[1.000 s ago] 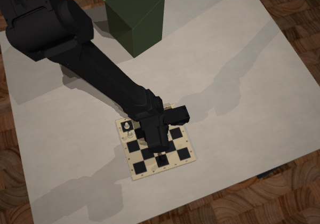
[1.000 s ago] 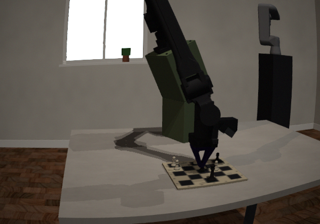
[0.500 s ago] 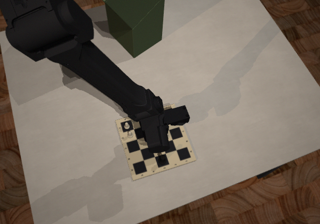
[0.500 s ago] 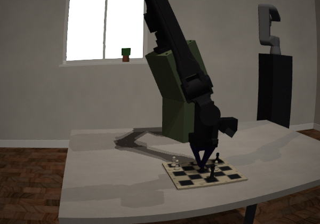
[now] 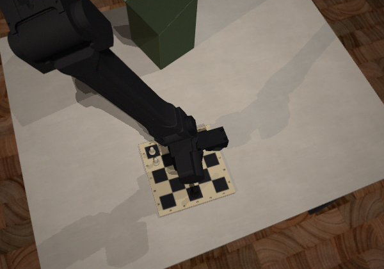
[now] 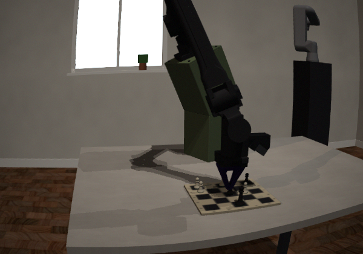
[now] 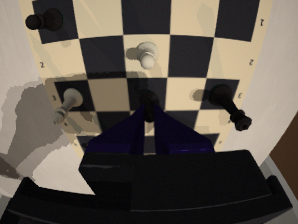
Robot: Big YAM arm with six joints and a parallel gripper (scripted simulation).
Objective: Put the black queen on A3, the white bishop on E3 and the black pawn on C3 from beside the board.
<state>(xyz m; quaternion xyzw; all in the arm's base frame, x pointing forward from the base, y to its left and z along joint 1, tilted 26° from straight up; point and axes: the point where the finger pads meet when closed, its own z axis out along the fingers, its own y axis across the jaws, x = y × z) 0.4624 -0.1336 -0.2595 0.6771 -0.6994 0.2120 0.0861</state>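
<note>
Right now my hand is 1 cm to the right of the chessboard and 3 cm above it. From my hand the other things lie so: black queen: 8 cm ahead; then white bishop: 8 cm behind, 1 cm to the left.
</note>
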